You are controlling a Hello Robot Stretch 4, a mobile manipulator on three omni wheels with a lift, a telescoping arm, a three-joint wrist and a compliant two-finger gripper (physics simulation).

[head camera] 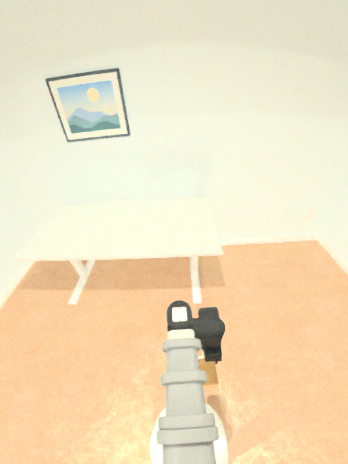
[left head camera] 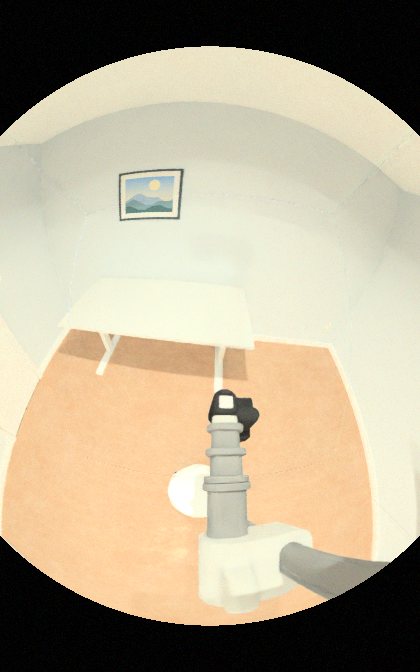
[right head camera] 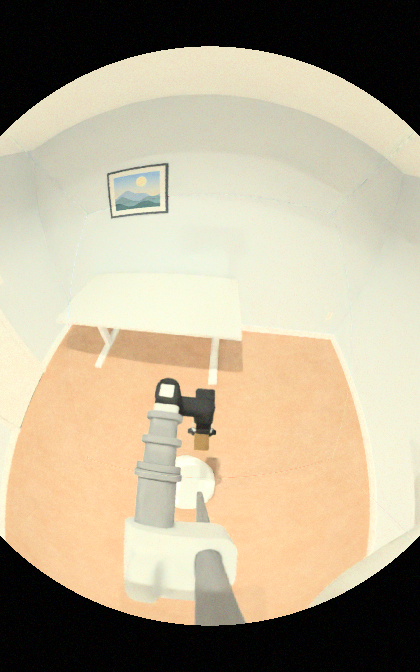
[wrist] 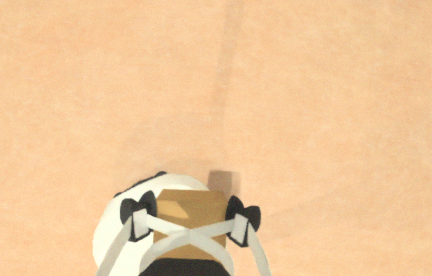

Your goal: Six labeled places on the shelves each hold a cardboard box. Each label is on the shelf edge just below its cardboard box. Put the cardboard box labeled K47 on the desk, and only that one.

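My gripper (right head camera: 202,433) (wrist: 191,208) points down over the robot's base and is shut on a brown cardboard box. The cardboard box (head camera: 209,371) (right head camera: 201,442) (wrist: 190,205) sits between the two dark fingertips in the wrist view, held above the floor. No label can be read on it. In the left head view the box is hidden behind the arm. The white desk (head camera: 135,227) (left head camera: 170,310) (right head camera: 165,304) stands ahead, against the back wall and left of centre, beyond the arm's end. The shelves and their labels do not show in these views.
The desk's legs (head camera: 195,280) (left head camera: 218,369) (right head camera: 213,360) stand on the orange floor (head camera: 280,325). A framed picture (head camera: 90,106) (left head camera: 151,195) (right head camera: 138,191) hangs on the wall above the desk. Side walls rise at left and right. The robot's white round base (wrist: 117,225) is below the gripper.
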